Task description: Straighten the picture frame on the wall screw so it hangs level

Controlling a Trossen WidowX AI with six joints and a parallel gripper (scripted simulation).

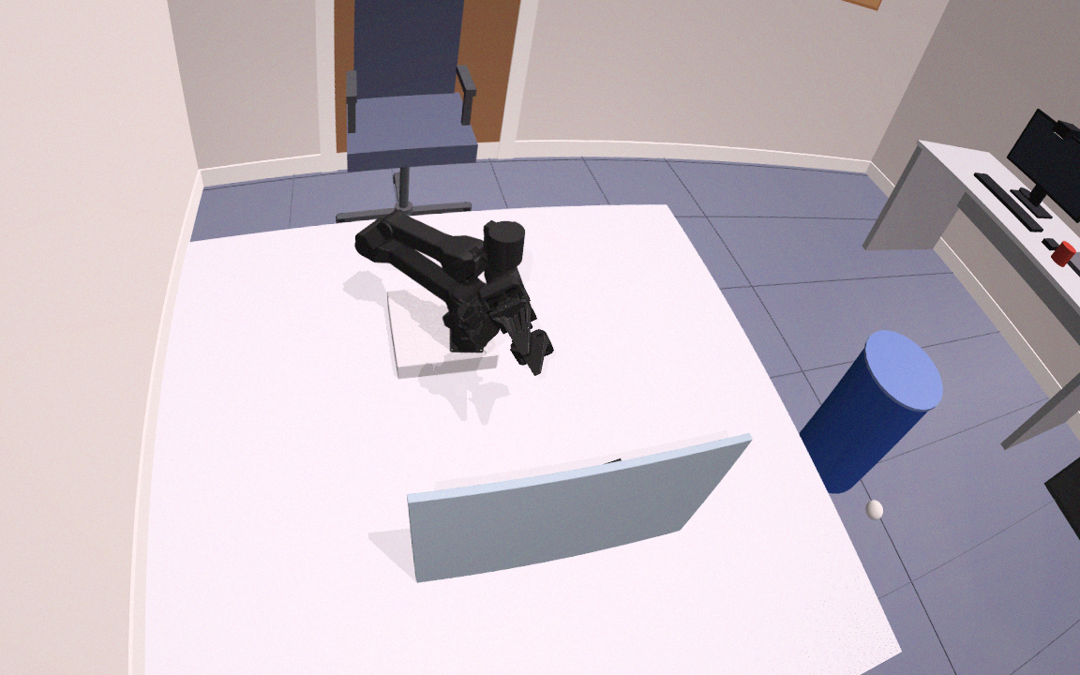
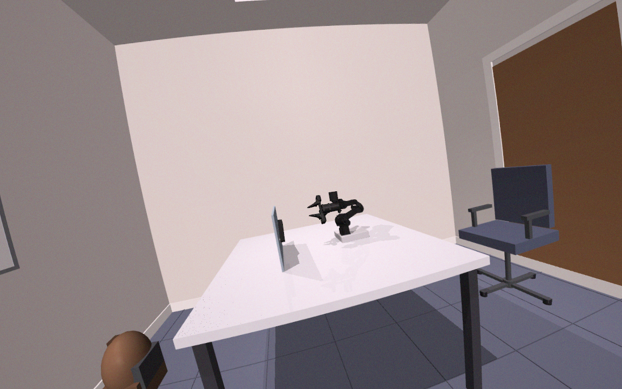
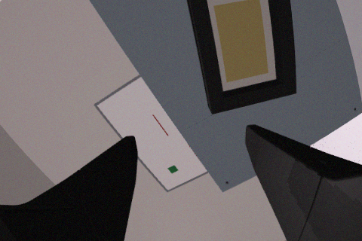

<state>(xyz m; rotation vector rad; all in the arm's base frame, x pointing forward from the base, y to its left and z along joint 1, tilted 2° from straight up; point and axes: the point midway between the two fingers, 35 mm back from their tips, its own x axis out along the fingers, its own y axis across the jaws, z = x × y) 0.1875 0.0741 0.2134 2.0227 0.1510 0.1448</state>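
The picture frame lies 19 cm ahead of my gripper tip, 9 cm below it and 5 cm to the left of it. Also, from my gripper tip: wall panel 20 cm ahead, 10 cm below, 5 cm to the left.
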